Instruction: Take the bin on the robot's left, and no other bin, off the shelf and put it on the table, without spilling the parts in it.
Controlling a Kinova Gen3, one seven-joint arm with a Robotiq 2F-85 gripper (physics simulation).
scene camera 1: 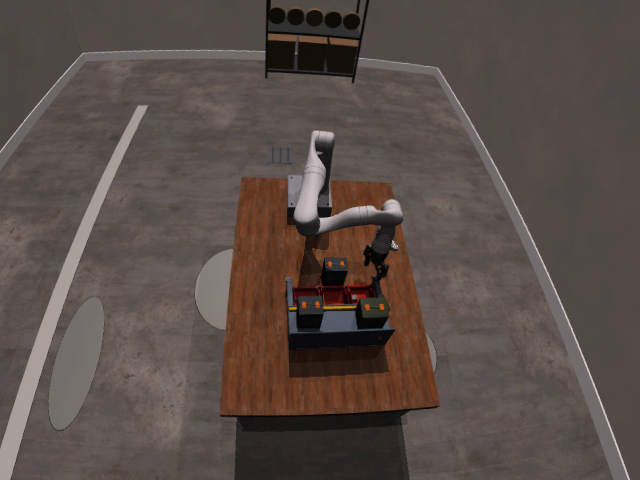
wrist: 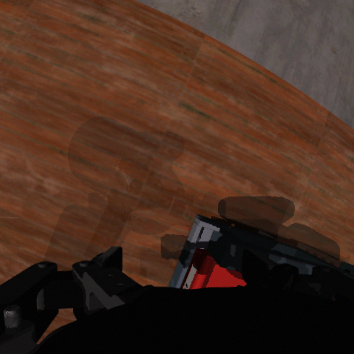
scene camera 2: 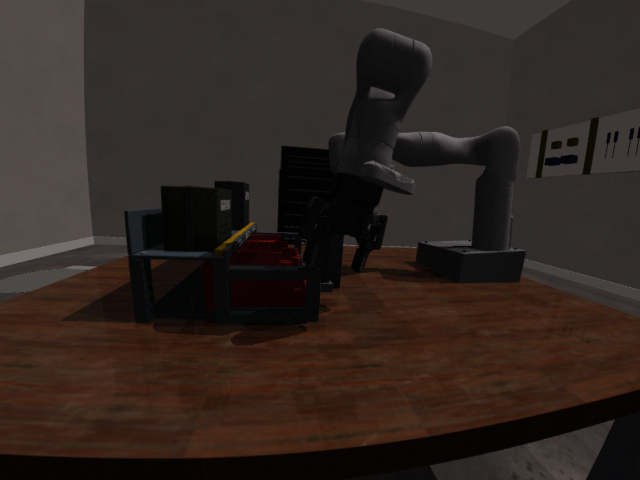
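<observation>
A blue-grey shelf stands on the wooden table. Three red bins sit side by side in its lower level. The bin on the robot's left is the end one nearest my gripper; the other two bins lie beyond it. In the second scene view the red bins merge into one row. My gripper is open and empty. It hangs low at the shelf's end corner, one finger over the table, the other over the shelf.
Two dark boxes stand on the shelf's top level, above the bins. A third dark box stands on the table just behind the shelf. The robot base is at the table's far end. A storage rack stands far off.
</observation>
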